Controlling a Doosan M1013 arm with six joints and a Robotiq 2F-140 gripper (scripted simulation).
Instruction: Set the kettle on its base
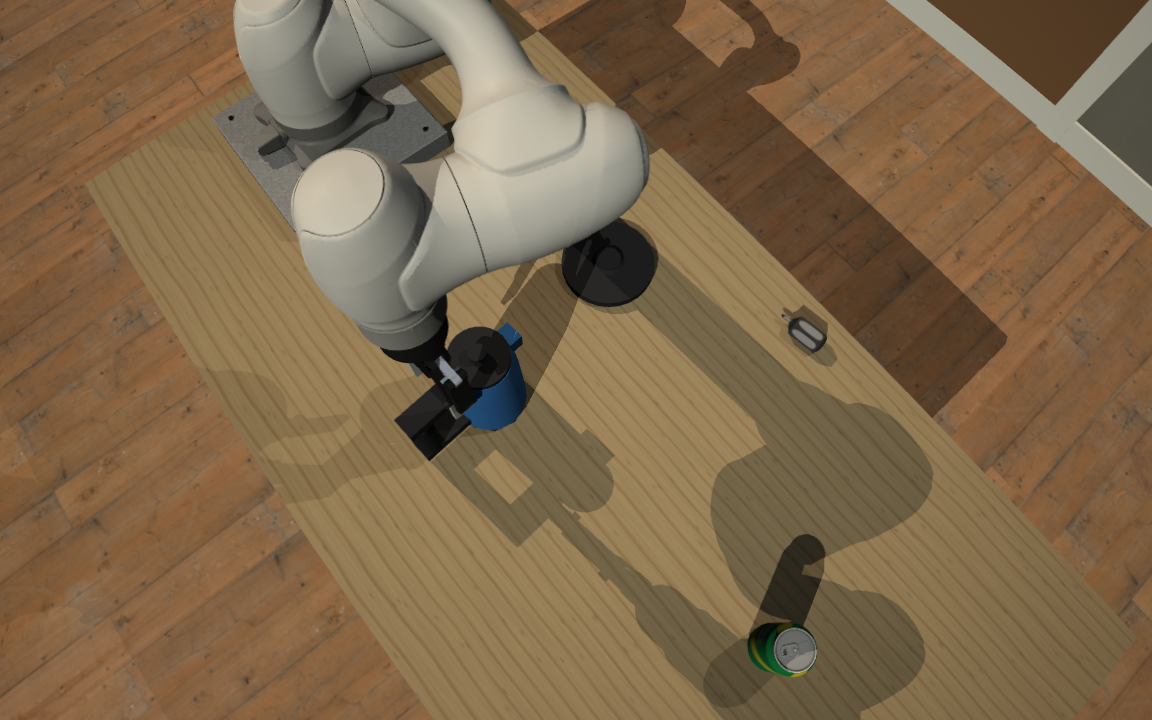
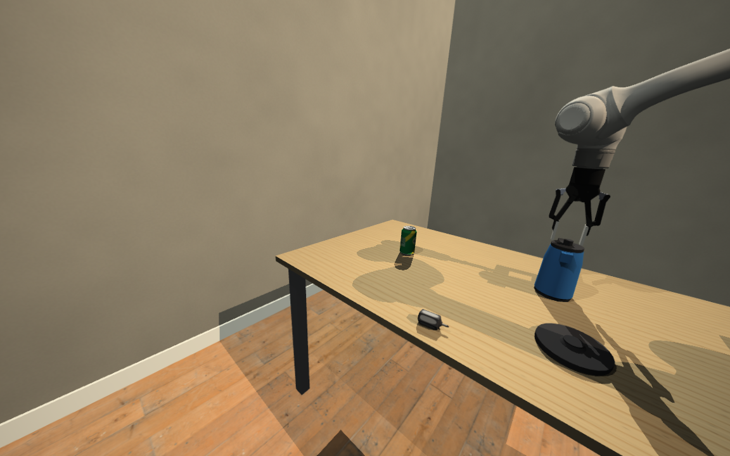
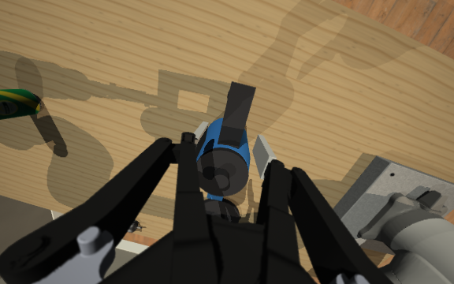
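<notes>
Now: the blue kettle 10 cm below my hand and 3 cm to the left of it. Also, from my hand: green soda can (53 cm ahead, 14 cm below, 11 cm to the left); then round black base (35 cm to the left, 19 cm below, 5 cm behind); then small dark object (49 cm to the left, 24 cm ahead, 18 cm below).
</notes>
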